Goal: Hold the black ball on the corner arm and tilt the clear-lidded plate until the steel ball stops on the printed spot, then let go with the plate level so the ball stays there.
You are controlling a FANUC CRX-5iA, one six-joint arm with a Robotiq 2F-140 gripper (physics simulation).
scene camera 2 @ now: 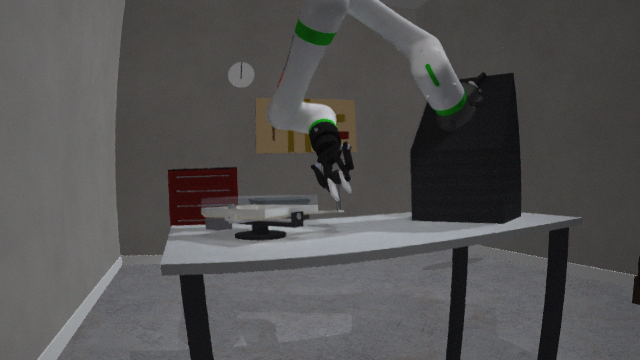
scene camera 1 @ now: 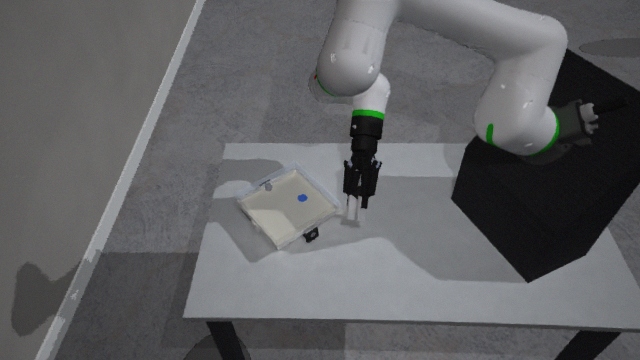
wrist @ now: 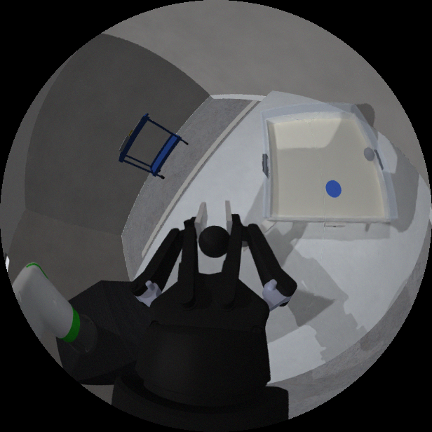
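Note:
The plate (scene camera 1: 280, 231) (scene camera 2: 250, 212) (wrist: 300, 218) has a cream floor and a clear lid and sits on a black stand (scene camera 2: 260, 234). It looks close to level; a slight tilt is hard to judge. The steel ball (scene camera 1: 268, 187) (wrist: 369, 154) rests by one side wall, apart from the blue printed spot (scene camera 1: 302, 198) (wrist: 333, 189). A pale corner arm (scene camera 1: 343, 211) (scene camera 2: 330, 211) (wrist: 268, 227) runs from the plate's corner toward my gripper (scene camera 1: 354, 206) (scene camera 2: 340, 188) (wrist: 215, 209). The gripper is shut on the black ball (wrist: 214, 241), which the fingers hide in the scene views.
The white table (scene camera 1: 300, 295) (scene camera 2: 350, 245) carries a large black block (scene camera 1: 525, 220) (scene camera 2: 465, 185) on the right, near the arm's base. A black bracket (scene camera 1: 311, 234) (scene camera 2: 297, 218) stands by the plate's edge. A red drawer cabinet (scene camera 2: 202, 185) stands behind the table.

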